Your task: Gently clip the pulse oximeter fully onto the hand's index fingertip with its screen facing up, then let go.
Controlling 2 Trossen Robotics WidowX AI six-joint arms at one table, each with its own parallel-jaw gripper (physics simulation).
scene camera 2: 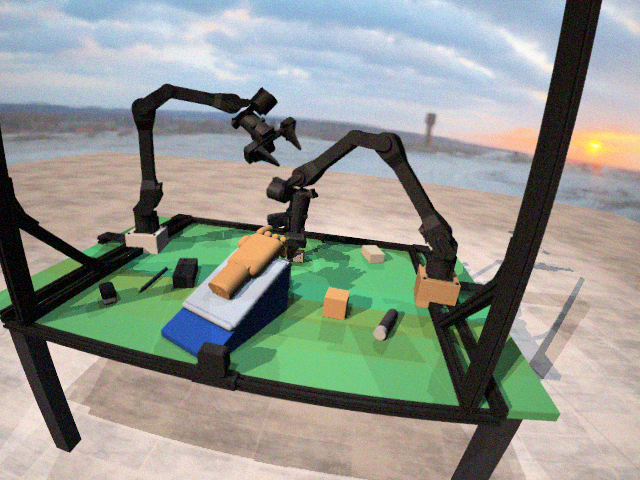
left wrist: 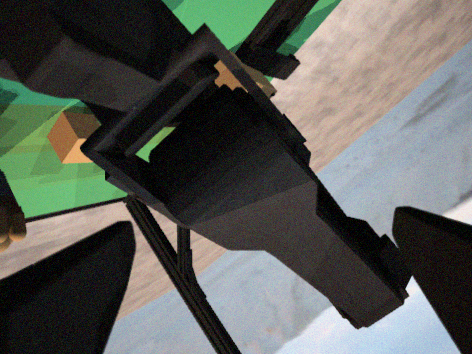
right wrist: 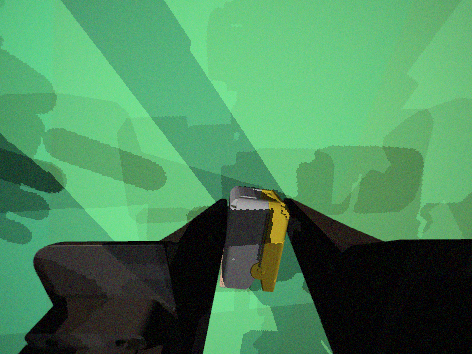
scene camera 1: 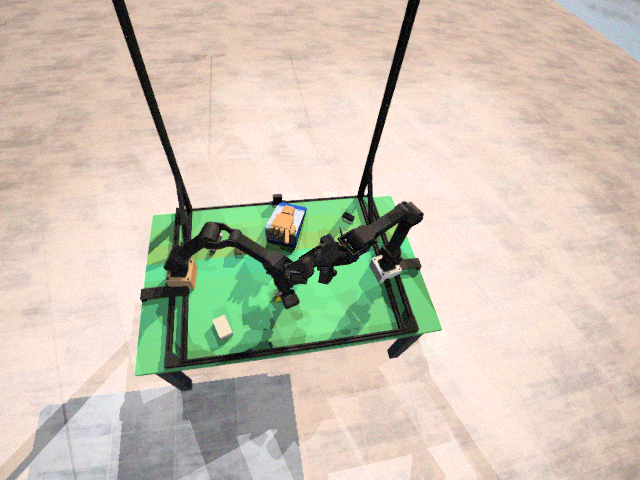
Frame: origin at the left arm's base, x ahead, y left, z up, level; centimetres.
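Seen in the pictures: left gripper, fingertip midpoint: (scene camera 2: 290,157) (left wrist: 264,227) (scene camera 1: 293,263); right gripper, fingertip midpoint: (scene camera 2: 288,255) (right wrist: 255,205) (scene camera 1: 286,294); left arm's base, link origin: (scene camera 2: 146,230) (scene camera 1: 386,264); right arm's base, link origin: (scene camera 2: 439,274) (scene camera 1: 179,269).
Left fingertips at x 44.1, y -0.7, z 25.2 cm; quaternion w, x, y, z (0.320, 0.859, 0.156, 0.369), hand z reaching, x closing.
Observation:
Offsets run from my left fingertips to a thing's middle. "*": to the spot under its first point.
The pulse oximeter {dz -29.5, dx +3.4, dy -2.7 cm} (right wrist: 245,240) (scene camera 1: 278,298), grey-white with a yellow side, shows on edge between my right fingers, low over the green table. My right gripper (right wrist: 255,205) (scene camera 2: 295,253) is shut on it, one finger at each side. Its screen cannot be made out. The orange-tan hand (scene camera 1: 285,219) (scene camera 2: 258,253) rests on a white and blue wedge {* dz -27.9, dx -3.8, dy -38.8 cm} (scene camera 2: 263,315); its index finger (scene camera 1: 287,236) sticks out beyond the curled ones, apart from the oximeter. My left gripper (scene camera 2: 289,157) is open and empty, high above the table beside the right arm.
An orange cube {dz -28.6, dx +12.4, dy -31.7 cm} (scene camera 2: 336,303) (left wrist: 72,137) and a dark cylinder {dz -29.8, dx +23.0, dy -37.7 cm} (scene camera 2: 386,324) lie right of the wedge in scene camera 2. A black box {dz -29.4, dx -25.8, dy -18.6 cm} (scene camera 2: 185,272), a pen {dz -30.7, dx -33.8, dy -21.3 cm} (scene camera 2: 153,279) and a small black item {dz -29.5, dx -40.9, dy -31.3 cm} (scene camera 2: 107,292) lie left. A cream block {dz -29.6, dx +29.6, dy +2.3 cm} (scene camera 1: 222,327) (scene camera 2: 372,253) lies farther off.

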